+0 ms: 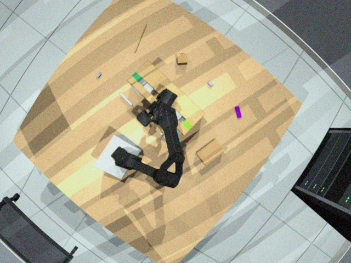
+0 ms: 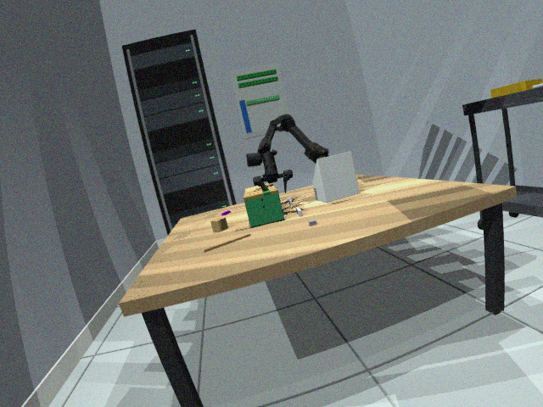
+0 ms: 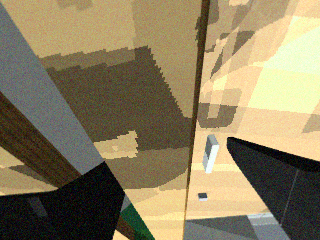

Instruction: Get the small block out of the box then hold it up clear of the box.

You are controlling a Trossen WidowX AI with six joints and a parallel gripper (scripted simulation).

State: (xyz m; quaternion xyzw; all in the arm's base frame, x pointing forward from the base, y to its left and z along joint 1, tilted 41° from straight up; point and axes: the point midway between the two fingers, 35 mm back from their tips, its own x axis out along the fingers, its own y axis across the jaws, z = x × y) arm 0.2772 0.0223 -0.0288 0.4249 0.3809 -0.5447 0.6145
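Right now my gripper tip is 50 mm short of the tan block and 20 mm to the right of it. From my gripper tip the other things lie so: brown slab: 30 mm ahead, 370 mm to the right, 60 mm below; thin stick: 240 mm ahead, 330 mm to the left, 80 mm below; box: 30 mm ahead, 20 mm to the right, 20 mm below.
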